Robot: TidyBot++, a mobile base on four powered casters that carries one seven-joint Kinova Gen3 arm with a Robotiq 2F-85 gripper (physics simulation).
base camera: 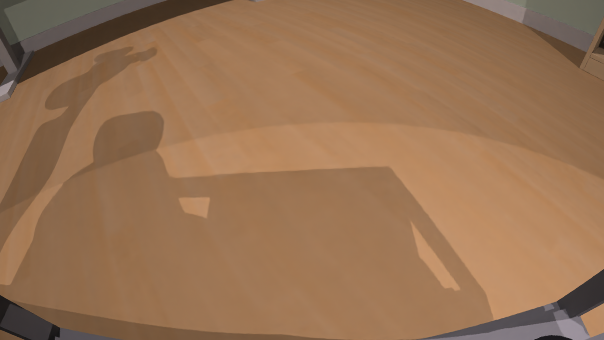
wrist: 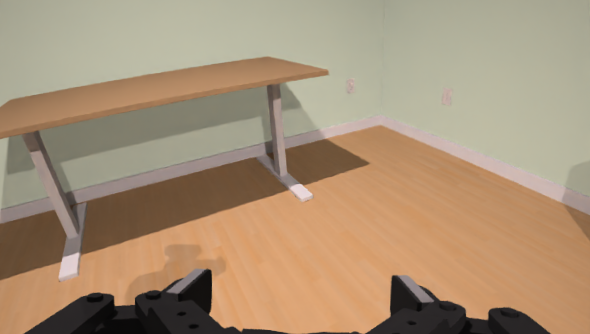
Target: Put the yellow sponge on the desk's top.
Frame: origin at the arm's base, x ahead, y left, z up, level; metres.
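Seen in the pictures: gripper, fingertip midpoint: [wrist: 300,293].
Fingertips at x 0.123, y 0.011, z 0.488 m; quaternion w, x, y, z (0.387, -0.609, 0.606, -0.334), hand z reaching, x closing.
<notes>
A point is followed by its place in that frame.
The desk [wrist: 165,90] {x 1.367, y 0.718, z 0.323 m} stands against the wall at the left of the wrist view, with a brown wooden top and pale grey legs. No object shows on the part of its top in view. One pale desk foot [base camera: 6,89] shows at the upper left edge of the base camera view. My gripper [wrist: 300,293] {x 0.123, y 0.011, z 0.488 m} is open, its two fingers wide apart with nothing between them, and it is some way off from the desk. The yellow sponge does not show in either view.
A wooden shelf unit [base camera: 595,66] {x 0.919, y -1.196, z -0.360 m} shows in part at the right edge of the base camera view. A room corner with white baseboards [wrist: 470,155] {x 2.047, y -0.954, z -0.346 m} and two wall outlets [wrist: 350,86] {x 2.678, y -0.177, z 0.000 m} lies right of the desk. The robot's shadow falls on the wooden floor [base camera: 320,90] {x 0.679, y -0.048, z -0.397 m}.
</notes>
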